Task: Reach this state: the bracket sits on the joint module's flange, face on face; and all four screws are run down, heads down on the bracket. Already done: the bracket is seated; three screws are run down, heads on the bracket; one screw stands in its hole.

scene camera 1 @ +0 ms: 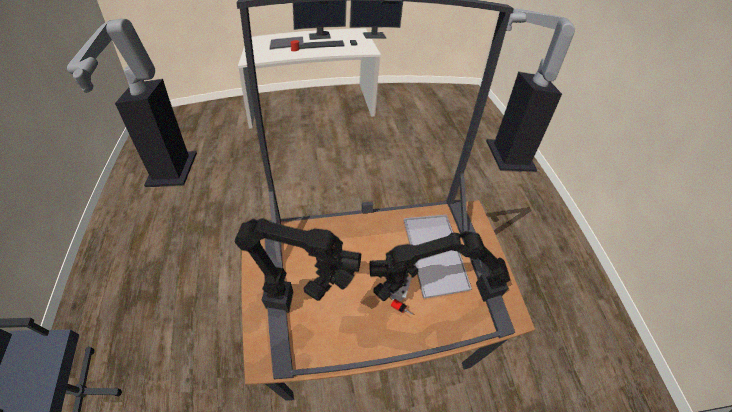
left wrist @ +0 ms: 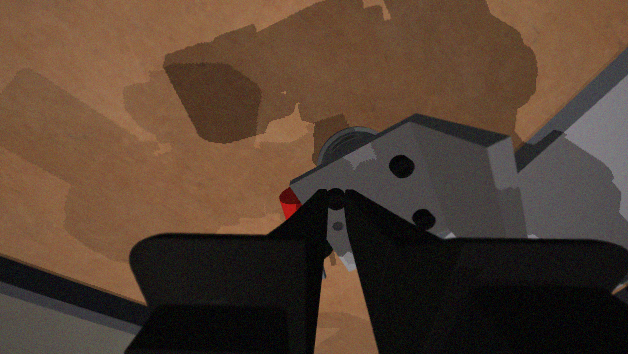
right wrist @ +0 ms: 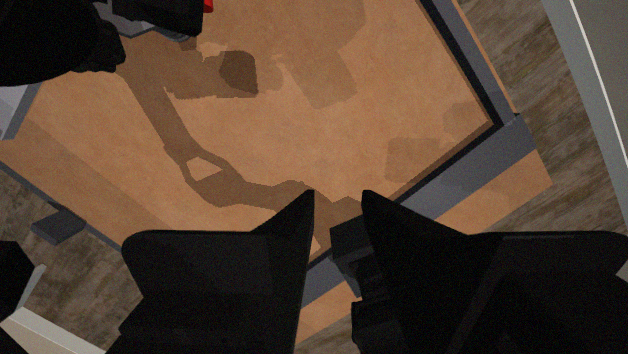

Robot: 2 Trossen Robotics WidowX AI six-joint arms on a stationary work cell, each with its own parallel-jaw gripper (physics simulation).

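Frame: origin at the left arm's base, x ahead, y left, z up, level; metres.
Where they show: left gripper, fingertip midpoint: (scene camera 1: 394,290) (left wrist: 335,197); right gripper, fingertip midpoint: (scene camera 1: 329,287) (right wrist: 337,197); left arm's base, link origin: (scene camera 1: 495,281); right arm's base, link origin: (scene camera 1: 276,291) (right wrist: 372,269).
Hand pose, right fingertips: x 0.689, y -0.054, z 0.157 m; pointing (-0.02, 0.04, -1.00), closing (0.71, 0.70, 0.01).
Note:
Each offset is from my right fingertips to the top centre of the thing. "spot": to the spot under its first point. Level surfaces: height alone.
The grey bracket (scene camera 1: 403,292) (left wrist: 465,185) lies over the joint module, whose round rim @[spot: dx -0.255, dy -0.044, dz -0.217 m] (left wrist: 345,138) shows at the bracket's upper left edge in the left wrist view. Black screw heads @[dx -0.272, dy -0.052, dz -0.163 m] (left wrist: 401,166) @[dx -0.303, dy -0.034, dz -0.163 m] (left wrist: 424,220) show on the bracket. My left gripper (left wrist: 335,197) is nearly closed at the bracket, its tips against both sides of another black screw head @[spot: dx -0.255, dy -0.021, dz -0.166 m] (left wrist: 336,201); how high that head stands is hard to tell. The fourth screw is hidden, apparently behind a finger. My right gripper (right wrist: 337,197) is partly open and empty, above the table away from the bracket.
A red-handled screwdriver @[dx -0.279, dy +0.045, dz -0.200 m] (scene camera 1: 398,306) (left wrist: 288,207) (right wrist: 208,5) lies beside the module. A pale grey tray @[dx -0.508, dy -0.185, dz -0.219 m] (scene camera 1: 443,286) lies at the table's right, beyond the bracket. Dark frame rails @[spot: dx +0.220, dy +0.084, dz -0.215 m] (scene camera 1: 280,337) (right wrist: 465,180) run along the table @[dz -0.235 m] (scene camera 1: 327,353). The left arm reaches over the tray.

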